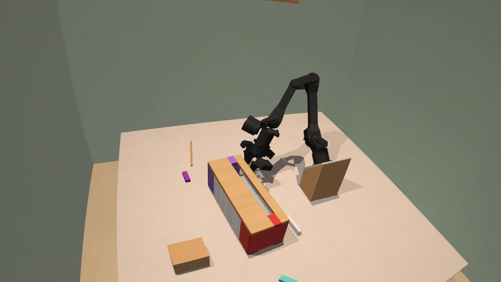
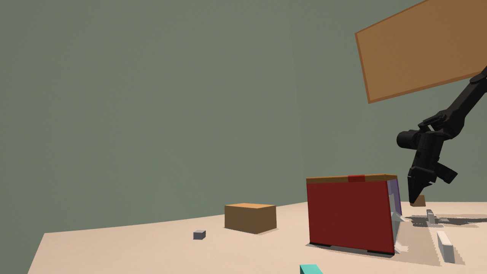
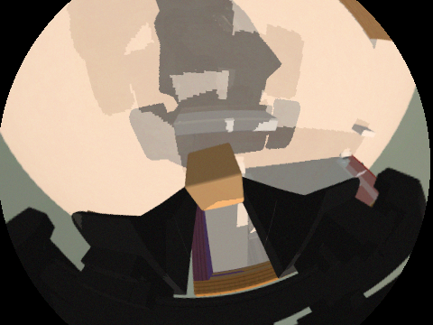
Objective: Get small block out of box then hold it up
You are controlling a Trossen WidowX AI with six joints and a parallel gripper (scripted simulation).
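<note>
Now: the tan block 20 mm behind my gripper tip and 10 mm above it. Round my gripper tip: long box 50 mm ahead, 160 mm to the left, 20 mm above; thin orange stick 190 mm ahead, 250 mm to the right, 40 mm below; purple block 250 mm ahead, 90 mm to the right, 40 mm below.
</note>
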